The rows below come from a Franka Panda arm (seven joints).
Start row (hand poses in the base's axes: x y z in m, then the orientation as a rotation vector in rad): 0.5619, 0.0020, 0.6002, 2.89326, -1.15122, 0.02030
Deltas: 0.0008, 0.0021, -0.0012, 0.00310, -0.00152, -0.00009; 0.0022, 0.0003, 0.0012, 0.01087, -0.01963, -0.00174; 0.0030, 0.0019, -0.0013, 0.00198, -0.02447, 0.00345; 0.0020, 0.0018, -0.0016, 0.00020, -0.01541, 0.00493; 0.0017, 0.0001, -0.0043, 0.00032, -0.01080, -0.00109; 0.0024, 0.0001, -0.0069, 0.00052, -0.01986, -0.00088; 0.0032, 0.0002, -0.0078, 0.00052, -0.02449, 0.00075; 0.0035, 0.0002, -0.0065, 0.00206, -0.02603, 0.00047; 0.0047, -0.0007, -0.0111, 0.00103, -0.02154, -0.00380; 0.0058, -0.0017, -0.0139, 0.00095, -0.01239, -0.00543; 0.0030, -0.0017, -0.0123, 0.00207, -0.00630, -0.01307; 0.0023, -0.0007, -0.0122, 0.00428, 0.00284, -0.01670; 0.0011, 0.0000, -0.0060, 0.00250, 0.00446, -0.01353
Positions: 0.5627, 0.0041, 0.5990, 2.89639, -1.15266, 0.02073; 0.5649, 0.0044, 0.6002, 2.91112, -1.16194, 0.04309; 0.5679, 0.0063, 0.5989, -2.91493, 1.15802, -0.07764; 0.5699, 0.0081, 0.5973, -2.91155, 1.14857, -0.09978; 0.5716, 0.0082, 0.5930, -2.90645, 1.14853, -0.11517; 0.5740, 0.0083, 0.5861, -2.89756, 1.14675, -0.14339; 0.5772, 0.0085, 0.5783, -2.88736, 1.14177, -0.17801; 0.5807, 0.0087, 0.5718, -2.87466, 1.13645, -0.21362; 0.5854, 0.0080, 0.5607, -2.86233, 1.13819, -0.24346; 0.5912, 0.0063, 0.5468, -2.85318, 1.14377, -0.26046; 0.5942, 0.0046, 0.5345, -2.84195, 1.16125, -0.26857; 0.5965, 0.0039, 0.5223, -2.83109, 1.18512, -0.26269; 0.5976, 0.0039, 0.5163, -2.82397, 1.20499, -0.25557
